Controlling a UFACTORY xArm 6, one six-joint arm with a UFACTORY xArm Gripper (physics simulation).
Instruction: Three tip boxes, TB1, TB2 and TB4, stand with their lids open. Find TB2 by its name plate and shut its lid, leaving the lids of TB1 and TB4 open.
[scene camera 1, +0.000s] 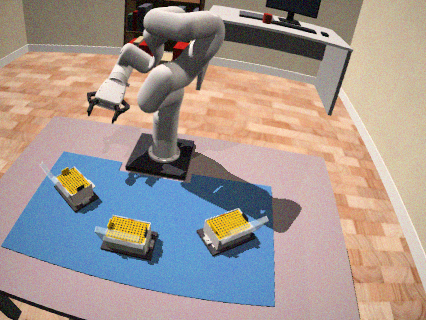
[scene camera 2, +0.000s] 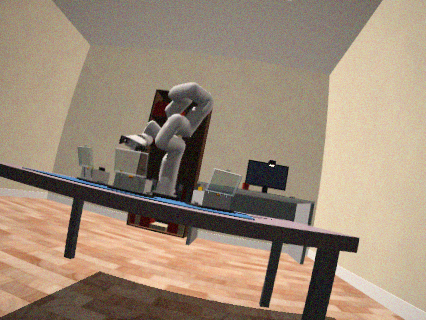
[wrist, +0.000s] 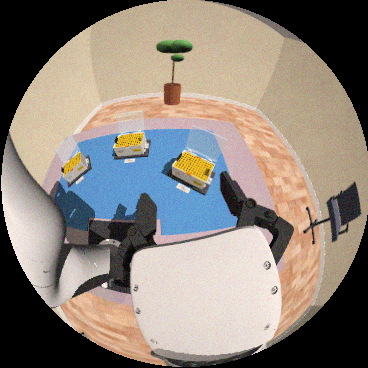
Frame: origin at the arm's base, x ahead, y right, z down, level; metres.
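Where they show: gripper, fingertip midpoint: (scene camera 1: 100, 117) (scene camera 2: 128, 144) (wrist: 184, 190); arm's base at its link origin: (scene camera 1: 164, 152) (scene camera 2: 164, 194) (wrist: 112, 258).
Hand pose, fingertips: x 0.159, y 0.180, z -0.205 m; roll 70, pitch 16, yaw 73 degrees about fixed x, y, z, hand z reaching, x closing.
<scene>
Things, the pixels of their top centre, and the offset from my fingertips. Level surfaces: height alone.
- blue mat at its surface level: dz +0.220 m
- left box at its top centre: (wrist: 194, 161) (scene camera 1: 72, 177) dy +0.031, dx +0.167, dz +0.146 m
- right box at its top centre: (scene camera 1: 230, 220) (wrist: 68, 161) dy -0.506, dx +0.127, dz +0.146 m
Three white tip boxes with yellow racks stand on the blue mat (scene camera 1: 175, 270) (wrist: 115, 187): a left box (scene camera 1: 75, 184) (scene camera 2: 95, 174) (wrist: 192, 167), a middle box (scene camera 1: 127, 235) (scene camera 2: 131, 182) (wrist: 130, 145) and a right box (scene camera 1: 228, 230) (scene camera 2: 217, 200) (wrist: 75, 167), named as scene camera 1 shows them. All three clear lids stand open. The name plates (wrist: 183, 188) (wrist: 129, 160) (wrist: 80, 180) lie beside the boxes; their writing is too small to read, so I cannot tell which box is TB2. My gripper (scene camera 1: 102, 117) (wrist: 184, 190) is open and empty, high up and away from the boxes.
The black robot base (scene camera 1: 137, 162) stands at the back edge of the mat. The table (scene camera 1: 315, 200) (scene camera 2: 200, 216) reaches out around the mat. Behind are a white desk (scene camera 1: 332, 75) with a monitor (scene camera 1: 295, 7) (scene camera 2: 267, 175), and a bookshelf. A potted plant (wrist: 172, 94) and a chair (wrist: 345, 210) stand off the table.
</scene>
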